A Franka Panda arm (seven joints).
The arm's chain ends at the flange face. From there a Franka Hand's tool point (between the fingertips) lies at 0.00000 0.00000 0.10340 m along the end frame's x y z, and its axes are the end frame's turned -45 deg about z.
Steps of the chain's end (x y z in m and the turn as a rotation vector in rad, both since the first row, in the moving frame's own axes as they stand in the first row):
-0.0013 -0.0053 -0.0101 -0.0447 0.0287 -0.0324
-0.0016 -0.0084 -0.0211 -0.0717 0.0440 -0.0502
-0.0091 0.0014 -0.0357 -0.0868 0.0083 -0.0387
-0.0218 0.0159 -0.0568 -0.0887 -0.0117 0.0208
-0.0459 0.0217 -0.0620 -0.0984 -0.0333 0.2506
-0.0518 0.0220 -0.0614 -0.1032 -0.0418 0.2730
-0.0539 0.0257 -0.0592 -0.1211 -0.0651 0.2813
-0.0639 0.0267 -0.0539 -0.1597 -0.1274 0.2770
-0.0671 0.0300 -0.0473 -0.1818 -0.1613 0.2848
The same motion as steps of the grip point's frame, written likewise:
0.0017 0.0007 -0.0102 -0.0519 -0.0113 -0.0324
0.0030 0.0014 -0.0215 -0.0818 -0.0196 -0.0502
-0.0130 0.0016 -0.0361 -0.0672 -0.0555 -0.0387
-0.0340 0.0014 -0.0572 -0.0544 -0.0710 0.0208
-0.0579 -0.0136 -0.0626 -0.0460 -0.0931 0.2506
-0.0632 -0.0181 -0.0620 -0.0434 -0.1025 0.2730
-0.0702 -0.0178 -0.0602 -0.0396 -0.1317 0.2813
-0.0850 -0.0269 -0.0560 -0.0228 -0.2030 0.2770
-0.0934 -0.0283 -0.0503 -0.0145 -0.2426 0.2848

